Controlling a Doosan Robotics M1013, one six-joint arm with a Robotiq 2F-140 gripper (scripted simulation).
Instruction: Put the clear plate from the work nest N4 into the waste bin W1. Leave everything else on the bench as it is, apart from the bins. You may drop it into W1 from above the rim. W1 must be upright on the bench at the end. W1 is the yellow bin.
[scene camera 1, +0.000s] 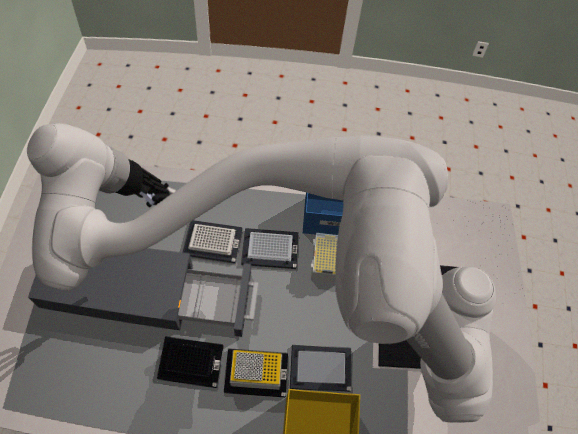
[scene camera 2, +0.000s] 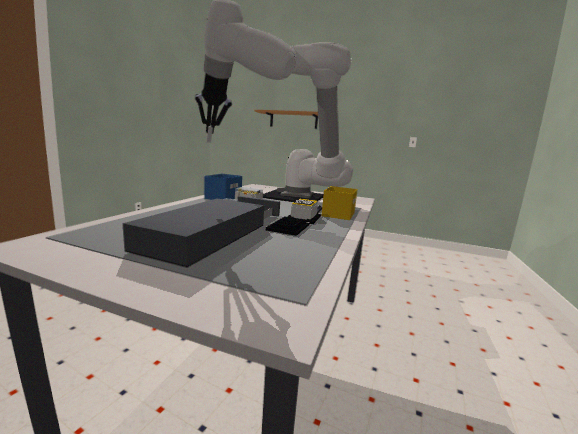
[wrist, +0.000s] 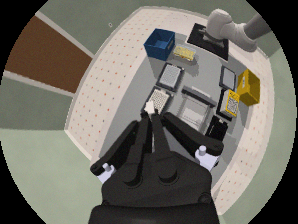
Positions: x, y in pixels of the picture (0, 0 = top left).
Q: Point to the gripper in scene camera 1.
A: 179, 198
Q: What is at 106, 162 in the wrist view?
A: The gripper.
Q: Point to a blue bin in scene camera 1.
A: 327, 215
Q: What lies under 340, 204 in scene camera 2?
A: A yellow bin W1.
